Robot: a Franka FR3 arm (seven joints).
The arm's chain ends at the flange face. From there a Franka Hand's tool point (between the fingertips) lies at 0.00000 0.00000 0.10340 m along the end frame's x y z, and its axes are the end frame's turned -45 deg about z.
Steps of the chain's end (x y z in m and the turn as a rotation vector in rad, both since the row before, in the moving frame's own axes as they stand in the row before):
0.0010, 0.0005, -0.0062, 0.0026, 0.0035, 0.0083
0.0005, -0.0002, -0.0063, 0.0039, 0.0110, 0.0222
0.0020, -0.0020, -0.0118, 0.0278, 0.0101, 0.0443
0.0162, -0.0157, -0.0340, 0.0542, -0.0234, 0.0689
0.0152, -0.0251, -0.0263, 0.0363, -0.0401, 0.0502
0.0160, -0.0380, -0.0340, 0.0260, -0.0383, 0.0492
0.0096, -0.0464, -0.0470, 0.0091, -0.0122, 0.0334
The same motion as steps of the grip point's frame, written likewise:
0.0008, 0.0011, -0.0062, -0.0006, 0.0043, 0.0083
0.0016, 0.0007, -0.0063, -0.0050, 0.0105, 0.0222
0.0056, -0.0012, -0.0118, 0.0125, 0.0268, 0.0443
0.0250, -0.0052, -0.0342, 0.0549, 0.0218, 0.0689
0.0284, -0.0126, -0.0265, 0.0540, -0.0027, 0.0502
0.0374, -0.0203, -0.0341, 0.0455, -0.0087, 0.0492
0.0394, -0.0276, -0.0470, 0.0151, -0.0022, 0.0334

